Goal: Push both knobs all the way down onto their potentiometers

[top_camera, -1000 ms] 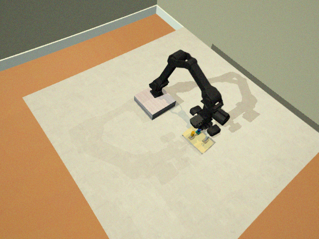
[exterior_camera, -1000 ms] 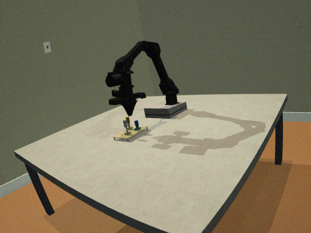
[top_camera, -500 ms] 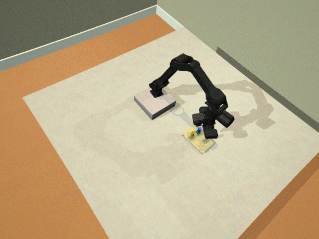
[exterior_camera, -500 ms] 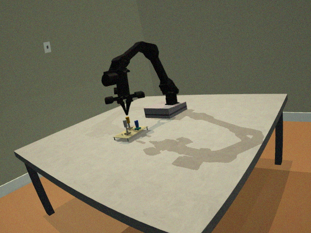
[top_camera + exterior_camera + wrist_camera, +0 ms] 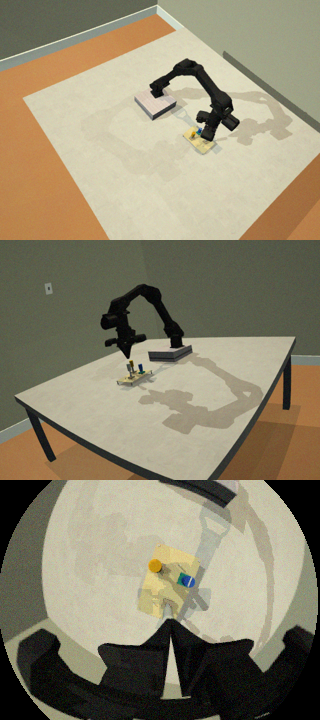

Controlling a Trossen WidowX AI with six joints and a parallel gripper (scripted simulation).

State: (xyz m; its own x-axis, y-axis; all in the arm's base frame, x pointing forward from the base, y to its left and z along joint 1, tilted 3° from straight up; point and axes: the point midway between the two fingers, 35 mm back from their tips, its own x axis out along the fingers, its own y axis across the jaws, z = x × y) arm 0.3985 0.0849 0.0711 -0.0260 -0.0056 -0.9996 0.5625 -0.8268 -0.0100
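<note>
My gripper tip is 1 cm short of the grey knob and 4 cm above it. Round my gripper tip: blue knob: 5 cm behind, 6 cm below.
</note>
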